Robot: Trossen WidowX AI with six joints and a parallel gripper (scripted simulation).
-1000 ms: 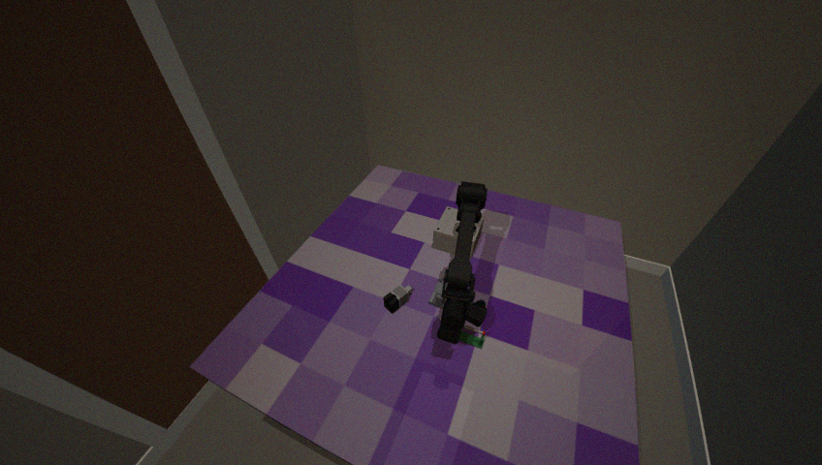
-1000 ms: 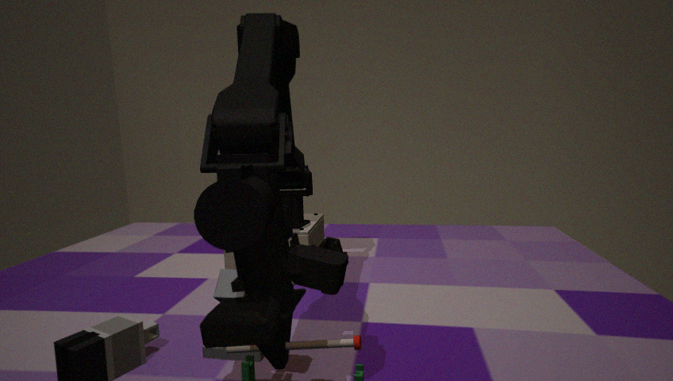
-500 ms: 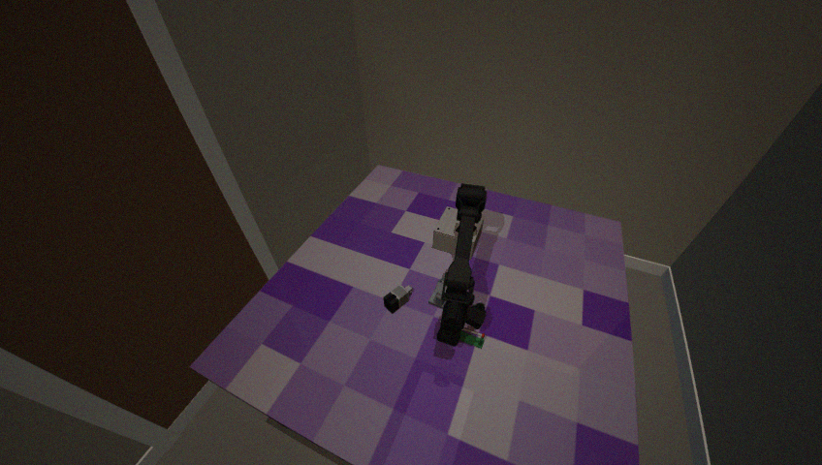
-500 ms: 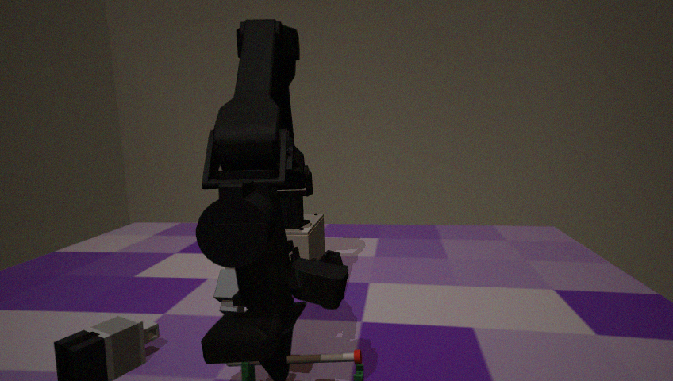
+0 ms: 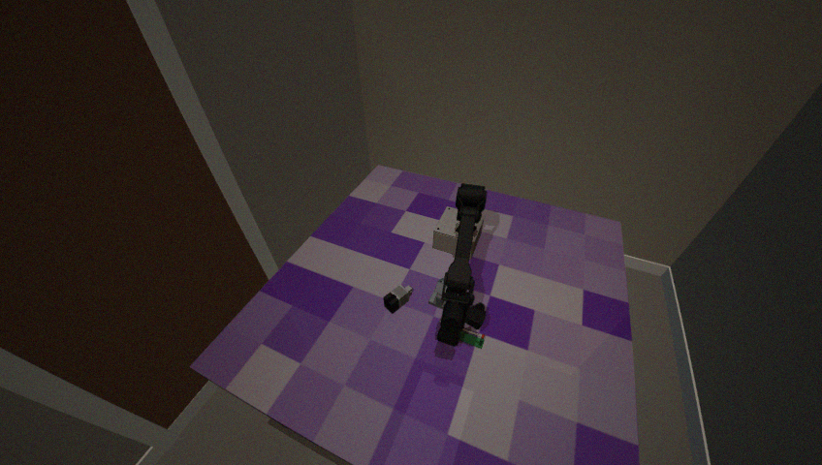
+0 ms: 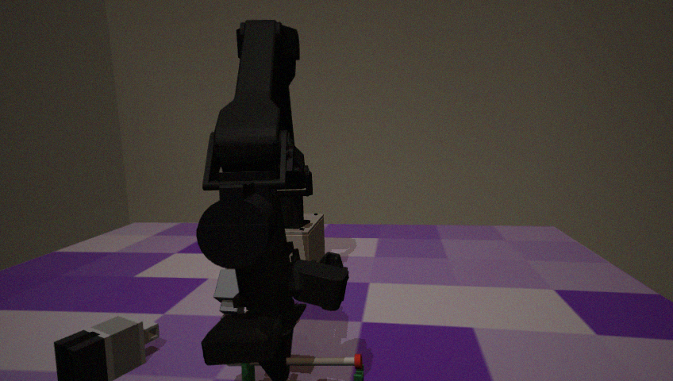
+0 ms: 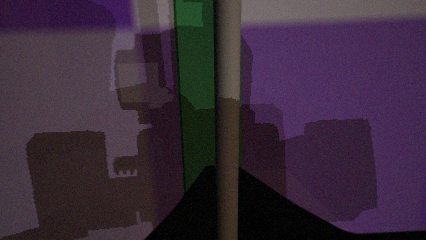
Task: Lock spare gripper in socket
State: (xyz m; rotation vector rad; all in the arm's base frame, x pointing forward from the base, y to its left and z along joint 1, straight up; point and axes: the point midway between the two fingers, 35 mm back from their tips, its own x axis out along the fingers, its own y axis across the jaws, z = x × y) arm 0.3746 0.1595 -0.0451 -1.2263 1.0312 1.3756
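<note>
The green rack lies 10 mm behind my gripper tip and 20 mm to the left of it. The rest, counted from my gripper tip: grey mount 100 mm behind, 110 mm to the right, 30 mm above; then spare gripper 10 mm behind, 230 mm to the right.
</note>
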